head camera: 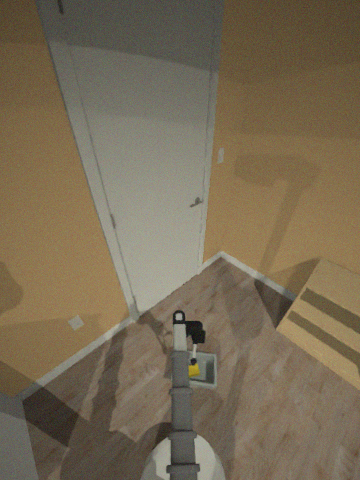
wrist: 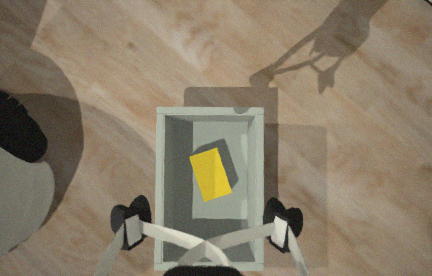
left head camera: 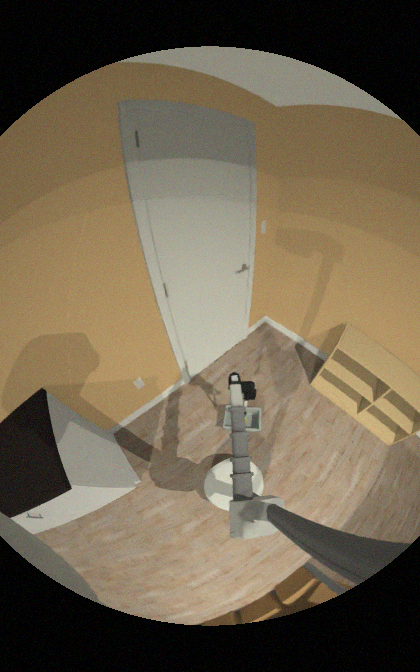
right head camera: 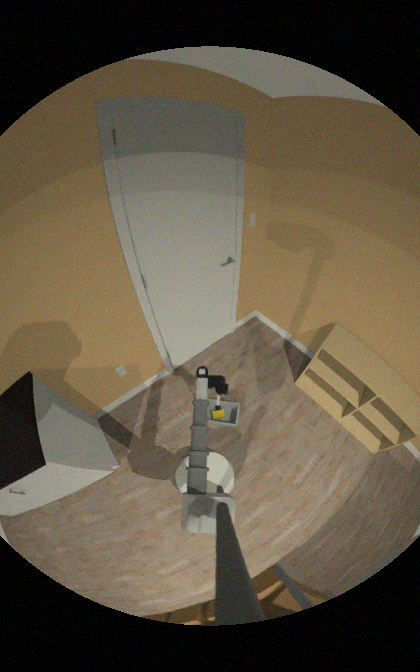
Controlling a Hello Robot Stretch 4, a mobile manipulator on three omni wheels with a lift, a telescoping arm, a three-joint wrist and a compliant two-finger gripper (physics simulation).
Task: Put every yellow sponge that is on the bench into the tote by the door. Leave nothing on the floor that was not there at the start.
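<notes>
The grey-green tote (head camera: 216, 370) (left head camera: 260, 420) (right head camera: 238, 415) (wrist: 160, 175) stands on the floor in front of the white door (head camera: 150, 150) (left head camera: 200, 250) (right head camera: 180, 240). A yellow sponge (head camera: 193, 370) (left head camera: 245, 419) (right head camera: 218, 414) (wrist: 210, 175) lies at an angle inside the tote, on its bottom. My gripper (wrist: 207, 213) is open and empty above the tote. In the wrist view its fingers stand apart on either side of the tote's outline, with the sponge beyond them. The arm hides part of the tote in the head views. I cannot make out a bench top with sponges.
A light wooden shelf unit (head camera: 330, 277) (left head camera: 375, 355) (right head camera: 365, 360) stands by the wall at the right. A white cabinet (left head camera: 90, 455) (right head camera: 75, 440) with a dark top stands at the left. Part of a brown wooden piece of furniture (left head camera: 290, 595) shows at the bottom of the left head view.
</notes>
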